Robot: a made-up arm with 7 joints. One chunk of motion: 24 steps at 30 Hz.
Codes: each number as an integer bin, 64 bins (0 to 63) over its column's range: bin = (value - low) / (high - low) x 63, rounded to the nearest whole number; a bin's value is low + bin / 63 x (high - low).
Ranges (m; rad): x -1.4..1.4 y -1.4..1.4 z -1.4..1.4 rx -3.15..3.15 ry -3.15..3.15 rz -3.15..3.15
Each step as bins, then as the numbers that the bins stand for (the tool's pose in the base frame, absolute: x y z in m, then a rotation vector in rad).
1 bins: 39 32 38 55 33 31
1 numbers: 0.3333 0.0222 0.2889 2.3500 0.1500 -0.0500
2 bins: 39 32 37 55 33 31
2 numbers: 0.3333 0.0222 0.2444 2.3500 0.1500 -0.0500
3 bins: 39 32 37 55 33 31
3 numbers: 0.3333 0.0222 0.2444 2.3500 0.1500 -0.0500
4 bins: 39 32 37 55 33 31
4 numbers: 0.3333 0.0222 0.2444 2.3500 0.1500 -0.0500
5 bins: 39 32 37 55 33 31
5 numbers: 0.3333 0.0222 0.2444 2.3500 0.1500 -0.0500
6 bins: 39 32 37 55 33 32
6 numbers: 0.3333 0.0222 0.2444 2.3500 0.1500 0.0500
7 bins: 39 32 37 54 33 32
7 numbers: 0.3333 0.0222 0.2444 2.2500 0.1500 0.0500
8 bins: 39 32 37 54 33 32
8 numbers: 0.3333 0.0222 0.2444 2.2500 0.1500 0.0500
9 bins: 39 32 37 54 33 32
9 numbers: 0.3333 0.0222 0.2444 2.2500 0.1500 0.0500
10 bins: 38 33 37 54 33 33
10 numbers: 0.2889 0.0667 0.2444 2.2500 0.1500 0.1500
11 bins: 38 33 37 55 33 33
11 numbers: 0.2889 0.0667 0.2444 2.3500 0.1500 0.1500
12 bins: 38 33 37 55 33 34
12 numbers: 0.2889 0.0667 0.2444 2.3500 0.1500 0.2500
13 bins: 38 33 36 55 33 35
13 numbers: 0.2889 0.0667 0.2000 2.3500 0.1500 0.3500
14 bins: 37 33 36 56 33 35
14 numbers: 0.2444 0.0667 0.2000 2.4500 0.1500 0.3500
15 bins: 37 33 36 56 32 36
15 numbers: 0.2444 0.0667 0.2000 2.4500 0.0500 0.4500
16 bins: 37 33 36 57 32 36
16 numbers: 0.2444 0.0667 0.2000 2.5500 0.0500 0.4500
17 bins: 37 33 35 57 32 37
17 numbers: 0.2444 0.0667 0.1556 2.5500 0.0500 0.5500
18 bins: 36 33 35 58 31 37
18 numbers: 0.2000 0.0667 0.1556 2.6500 -0.0500 0.5500
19 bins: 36 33 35 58 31 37
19 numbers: 0.2000 0.0667 0.1556 2.6500 -0.0500 0.5500
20 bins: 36 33 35 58 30 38
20 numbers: 0.2000 0.0667 0.1556 2.6500 -0.1500 0.6500
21 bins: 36 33 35 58 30 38
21 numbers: 0.2000 0.0667 0.1556 2.6500 -0.1500 0.6500
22 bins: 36 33 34 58 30 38
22 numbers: 0.2000 0.0667 0.1111 2.6500 -0.1500 0.6500
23 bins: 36 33 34 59 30 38
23 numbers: 0.2000 0.0667 0.1111 2.7500 -0.1500 0.6500
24 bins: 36 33 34 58 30 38
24 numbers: 0.2000 0.0667 0.1111 2.6500 -0.1500 0.6500
